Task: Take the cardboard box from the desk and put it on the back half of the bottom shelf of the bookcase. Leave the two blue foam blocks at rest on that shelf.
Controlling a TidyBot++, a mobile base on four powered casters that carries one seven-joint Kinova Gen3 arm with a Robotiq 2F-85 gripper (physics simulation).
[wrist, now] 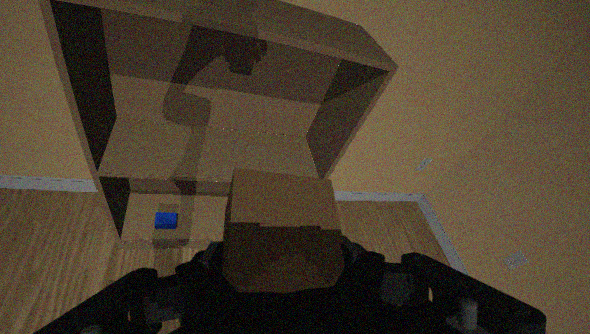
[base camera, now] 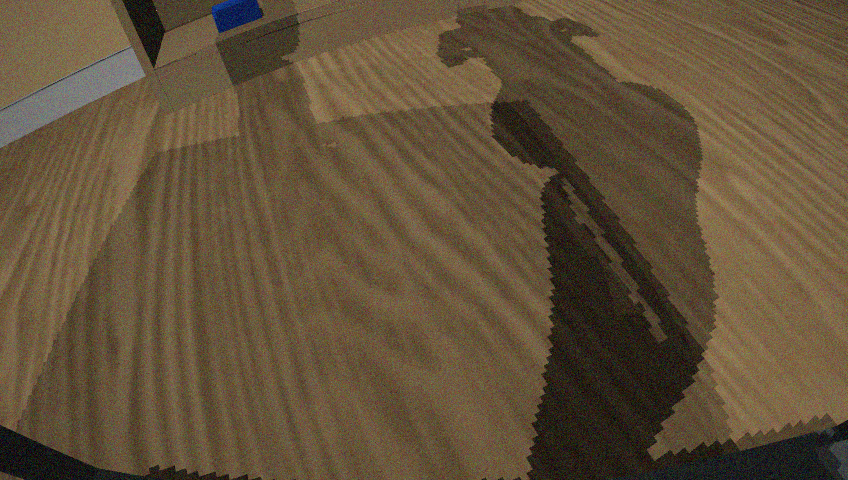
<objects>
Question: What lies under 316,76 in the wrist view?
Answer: A bookcase.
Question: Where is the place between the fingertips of my gripper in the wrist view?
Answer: At 279,254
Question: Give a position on a bookcase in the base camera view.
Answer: At 185,59
</objects>
